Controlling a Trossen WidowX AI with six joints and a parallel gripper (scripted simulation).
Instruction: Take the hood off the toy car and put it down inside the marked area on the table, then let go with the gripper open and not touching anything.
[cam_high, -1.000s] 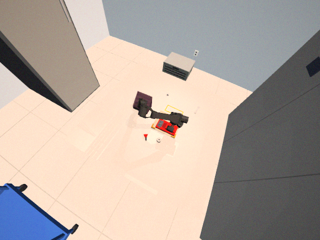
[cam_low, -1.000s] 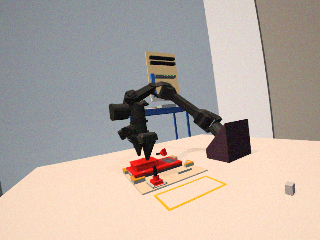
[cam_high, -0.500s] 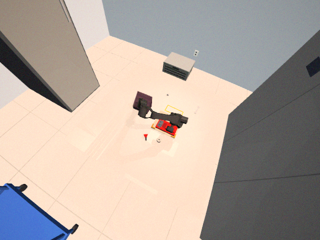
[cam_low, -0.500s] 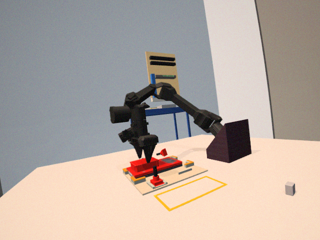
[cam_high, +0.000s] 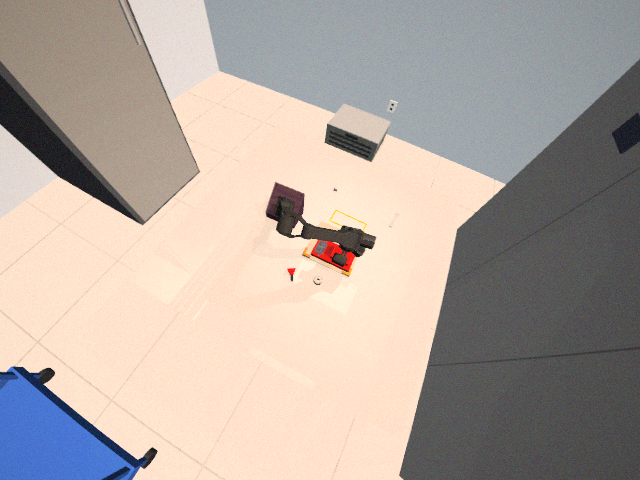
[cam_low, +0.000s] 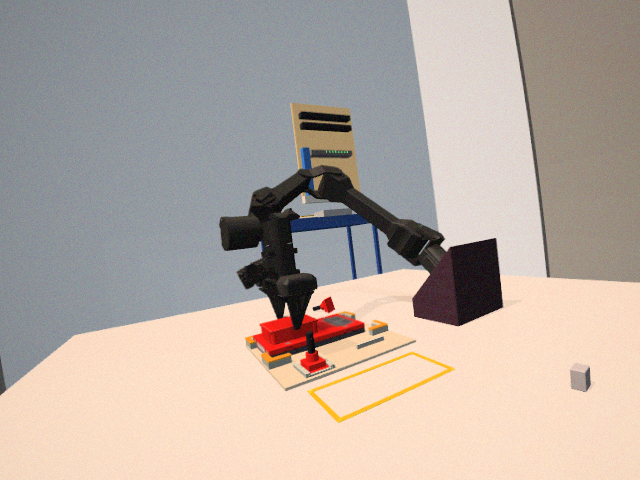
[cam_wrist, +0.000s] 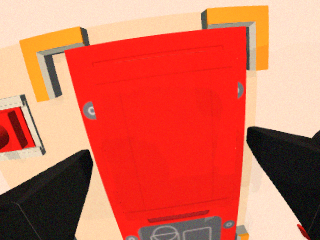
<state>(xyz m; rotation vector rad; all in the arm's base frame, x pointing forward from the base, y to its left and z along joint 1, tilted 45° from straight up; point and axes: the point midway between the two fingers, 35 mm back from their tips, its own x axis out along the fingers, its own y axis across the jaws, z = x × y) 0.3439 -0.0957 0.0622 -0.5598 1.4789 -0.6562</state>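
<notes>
My gripper tip is right at the red hood.
</notes>
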